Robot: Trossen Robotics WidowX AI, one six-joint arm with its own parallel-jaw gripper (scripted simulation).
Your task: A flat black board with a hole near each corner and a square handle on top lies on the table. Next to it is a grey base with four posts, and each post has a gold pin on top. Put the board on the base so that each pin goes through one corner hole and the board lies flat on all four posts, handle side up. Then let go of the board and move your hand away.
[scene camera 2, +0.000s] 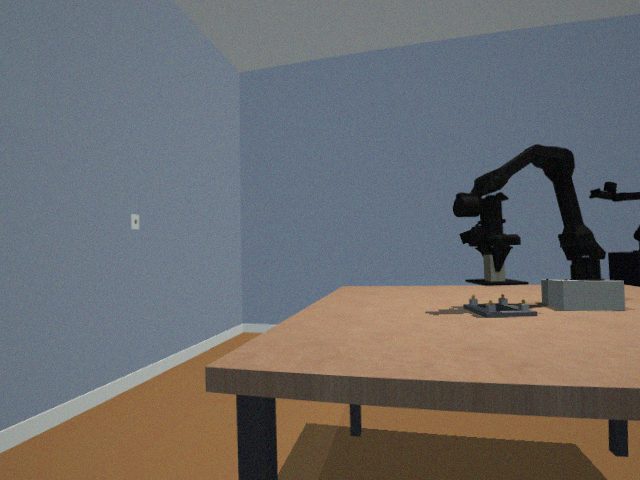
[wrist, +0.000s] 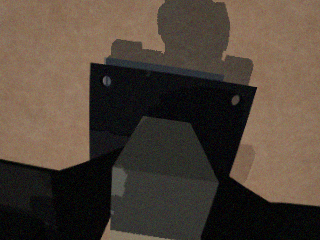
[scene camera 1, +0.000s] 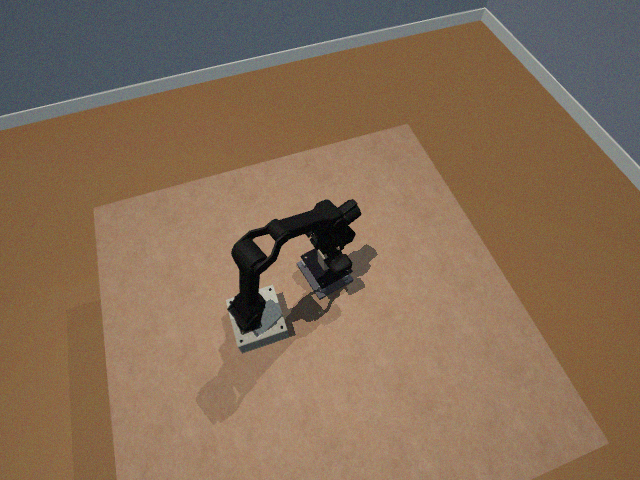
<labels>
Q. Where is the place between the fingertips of my gripper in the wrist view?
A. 162,154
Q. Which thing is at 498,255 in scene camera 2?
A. My gripper.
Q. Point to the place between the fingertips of my gripper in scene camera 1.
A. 326,259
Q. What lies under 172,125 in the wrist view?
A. A flat black board.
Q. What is my gripper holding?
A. A flat black board.
</labels>
